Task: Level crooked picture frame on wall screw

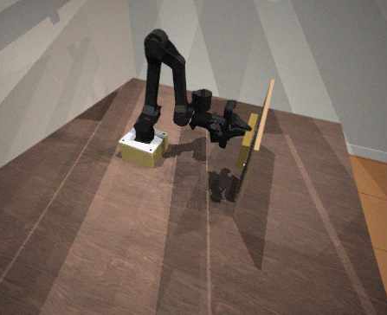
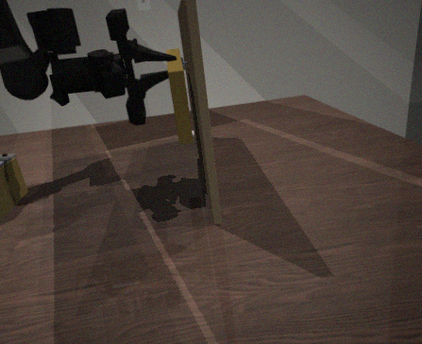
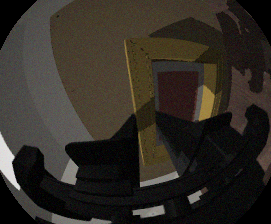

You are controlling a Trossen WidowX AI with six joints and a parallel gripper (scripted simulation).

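My gripper tip is 50 mm above the picture frame, 10 mm to the right of it and 10 mm short of it. Round my gripper tip: wooden wall panel: 60 mm below, 20 mm to the left, 20 mm ahead.
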